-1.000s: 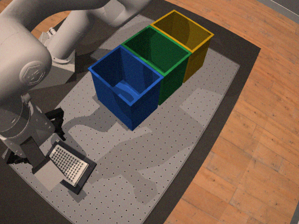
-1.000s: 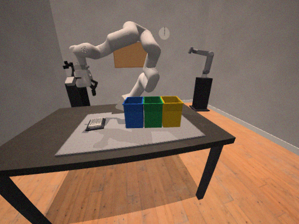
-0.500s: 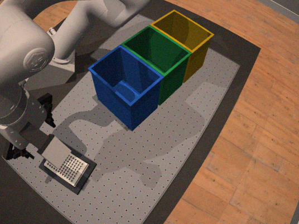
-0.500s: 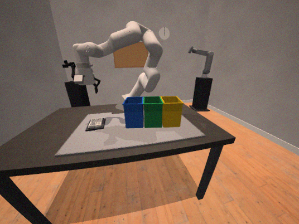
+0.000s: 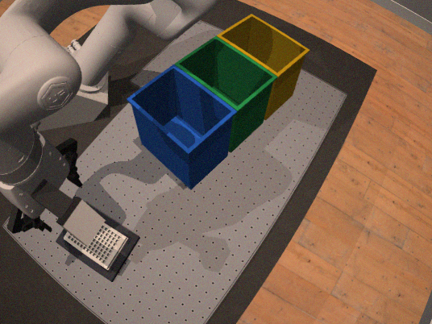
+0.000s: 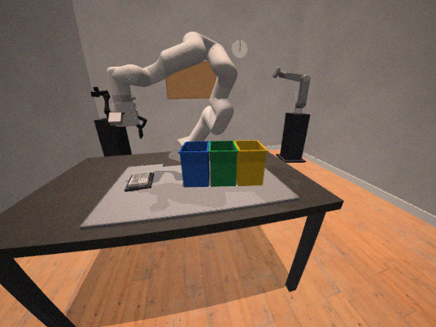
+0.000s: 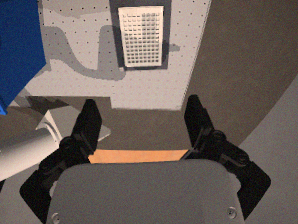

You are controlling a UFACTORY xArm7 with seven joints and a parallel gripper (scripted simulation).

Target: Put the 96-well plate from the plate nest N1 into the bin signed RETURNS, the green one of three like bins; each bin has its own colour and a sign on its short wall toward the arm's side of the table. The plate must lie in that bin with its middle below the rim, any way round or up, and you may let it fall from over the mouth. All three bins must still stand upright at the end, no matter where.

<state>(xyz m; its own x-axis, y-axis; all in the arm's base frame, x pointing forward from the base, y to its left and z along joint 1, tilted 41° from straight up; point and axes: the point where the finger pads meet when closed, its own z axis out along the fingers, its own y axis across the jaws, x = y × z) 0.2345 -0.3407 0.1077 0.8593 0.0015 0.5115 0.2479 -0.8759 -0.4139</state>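
Now: hand 220 mm above the white 96-well plate. Also, from my hand: blue bin 30 mm behind, 300 mm to the left, 150 mm below; green bin 30 mm behind, 430 mm to the left, 150 mm below; dark plate nest 230 mm below.
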